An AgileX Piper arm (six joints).
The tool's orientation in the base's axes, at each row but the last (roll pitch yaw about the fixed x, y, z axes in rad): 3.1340 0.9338 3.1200; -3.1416 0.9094 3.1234; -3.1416 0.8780 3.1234; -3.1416 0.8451 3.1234
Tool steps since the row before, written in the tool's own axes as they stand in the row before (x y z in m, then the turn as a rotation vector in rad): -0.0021 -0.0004 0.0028 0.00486 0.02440 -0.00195; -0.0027 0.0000 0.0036 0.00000 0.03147 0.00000; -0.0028 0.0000 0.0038 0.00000 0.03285 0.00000; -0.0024 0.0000 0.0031 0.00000 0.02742 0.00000
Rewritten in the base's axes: 0.0035 -0.0005 0.0000 -0.00408 0.02448 -0.00264; 0.0045 -0.0001 -0.0001 0.00057 0.03146 0.00000; 0.0047 -0.0001 -0.0003 0.00060 0.03284 0.00000; 0.0039 -0.0001 -0.0003 0.00050 0.02742 0.00000
